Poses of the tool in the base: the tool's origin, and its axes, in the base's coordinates. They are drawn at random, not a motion.
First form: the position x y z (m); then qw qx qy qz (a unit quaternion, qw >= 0).
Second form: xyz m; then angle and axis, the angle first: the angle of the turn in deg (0 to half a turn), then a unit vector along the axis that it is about. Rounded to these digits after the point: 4 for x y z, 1 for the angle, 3 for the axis.
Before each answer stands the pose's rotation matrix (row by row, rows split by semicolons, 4 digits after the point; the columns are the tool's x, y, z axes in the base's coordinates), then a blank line. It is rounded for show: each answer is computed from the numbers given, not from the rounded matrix.
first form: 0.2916, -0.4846, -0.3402, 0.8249, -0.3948, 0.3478, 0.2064
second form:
0.6728 -0.6152 0.4109; 0.0659 0.6030 0.7950; -0.7369 -0.5078 0.4463

0.2916, -0.4846, -0.3402, 68.8, -0.699, 0.615, 0.365
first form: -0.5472, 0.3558, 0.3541, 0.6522, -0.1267, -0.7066, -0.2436
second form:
-0.1172 0.4968 -0.8599; -0.1387 0.8492 0.5095; 0.9834 0.1790 -0.0306

-0.5472, 0.3558, 0.3541, 98.6, -0.167, -0.932, -0.321
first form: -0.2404, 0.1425, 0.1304, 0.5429, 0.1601, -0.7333, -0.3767
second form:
-0.3593 0.1742 -0.9168; -0.6438 0.6649 0.3786; 0.6756 0.7263 -0.1267

-0.2404, 0.1425, 0.1304, 114.2, 0.191, -0.873, -0.449
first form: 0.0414, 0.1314, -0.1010, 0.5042, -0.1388, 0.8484, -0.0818
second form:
-0.4530 -0.1530 0.8783; -0.3180 0.9481 0.0012; -0.8329 -0.2788 -0.4782

0.0414, 0.1314, -0.1010, 119.4, -0.161, 0.982, -0.095
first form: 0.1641, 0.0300, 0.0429, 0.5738, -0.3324, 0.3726, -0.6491
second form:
-0.1204 0.4973 0.8592; -0.9927 -0.0637 -0.1023; 0.0039 -0.8653 0.5013

0.1641, 0.0300, 0.0429, 110.0, -0.406, 0.455, -0.793
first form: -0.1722, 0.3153, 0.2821, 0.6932, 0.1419, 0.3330, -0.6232
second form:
0.0014 0.9586 0.2848; -0.7696 0.1829 -0.6118; -0.6386 -0.2183 0.7379

-0.1722, 0.3153, 0.2821, 92.2, 0.197, 0.462, -0.865
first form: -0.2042, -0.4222, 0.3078, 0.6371, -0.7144, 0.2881, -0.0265
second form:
0.8326 -0.3779 0.4050; -0.4454 -0.0222 0.8950; -0.3292 -0.9256 -0.1868

-0.2042, -0.4222, 0.3078, 100.8, -0.927, 0.374, -0.034
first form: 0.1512, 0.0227, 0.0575, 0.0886, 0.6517, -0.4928, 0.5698
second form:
-0.1349 -0.7432 0.6553; -0.5413 -0.4986 -0.6770; 0.8299 -0.4461 -0.3350

0.1512, 0.0227, 0.0575, 169.8, 0.654, -0.495, 0.572
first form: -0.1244, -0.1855, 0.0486, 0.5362, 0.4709, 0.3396, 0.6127
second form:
0.0185 -0.3372 0.9412; 0.9769 -0.1943 -0.0888; 0.2129 0.9212 0.3258

-0.1244, -0.1855, 0.0486, 115.1, 0.558, 0.402, 0.726
